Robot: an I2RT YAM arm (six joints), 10 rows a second.
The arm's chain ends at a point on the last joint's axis. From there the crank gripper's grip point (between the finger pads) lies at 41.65 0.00 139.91 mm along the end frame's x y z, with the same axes.
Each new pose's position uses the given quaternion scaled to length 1; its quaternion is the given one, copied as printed.
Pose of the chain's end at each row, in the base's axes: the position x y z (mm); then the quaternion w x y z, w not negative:
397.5, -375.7, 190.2, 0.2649, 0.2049, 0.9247, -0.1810
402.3, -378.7, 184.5, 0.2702, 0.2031, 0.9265, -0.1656
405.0, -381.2, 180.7, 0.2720, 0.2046, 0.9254, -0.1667
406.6, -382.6, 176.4, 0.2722, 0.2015, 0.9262, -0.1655
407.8, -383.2, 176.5, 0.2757, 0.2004, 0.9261, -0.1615
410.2, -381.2, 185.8, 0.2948, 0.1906, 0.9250, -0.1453
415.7, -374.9, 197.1, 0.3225, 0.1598, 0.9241, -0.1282
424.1, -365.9, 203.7, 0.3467, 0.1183, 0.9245, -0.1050
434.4, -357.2, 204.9, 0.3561, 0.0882, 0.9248, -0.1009
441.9, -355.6, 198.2, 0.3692, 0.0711, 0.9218, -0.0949
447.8, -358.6, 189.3, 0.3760, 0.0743, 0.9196, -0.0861
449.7, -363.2, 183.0, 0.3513, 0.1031, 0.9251, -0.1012
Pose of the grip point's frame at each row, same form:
423.4, -425.9, 55.6, 0.2649, 0.2049, 0.9247, -0.1810
430.8, -425.0, 49.0, 0.2702, 0.2031, 0.9265, -0.1656
433.9, -427.9, 45.5, 0.2720, 0.2046, 0.9254, -0.1667
435.7, -429.0, 41.1, 0.2722, 0.2015, 0.9262, -0.1655
438.2, -428.8, 41.2, 0.2757, 0.2004, 0.9261, -0.1615
447.4, -423.4, 51.1, 0.2948, 0.1906, 0.9250, -0.1453
462.5, -413.6, 64.4, 0.3225, 0.1598, 0.9241, -0.1282
479.8, -398.5, 72.8, 0.3467, 0.1183, 0.9245, -0.1050
493.6, -388.3, 75.1, 0.3561, 0.0882, 0.9248, -0.1009
505.4, -384.9, 70.0, 0.3692, 0.0711, 0.9218, -0.0949
513.4, -385.6, 61.7, 0.3760, 0.0743, 0.9196, -0.0861
507.2, -394.5, 52.5, 0.3513, 0.1031, 0.9251, -0.1012

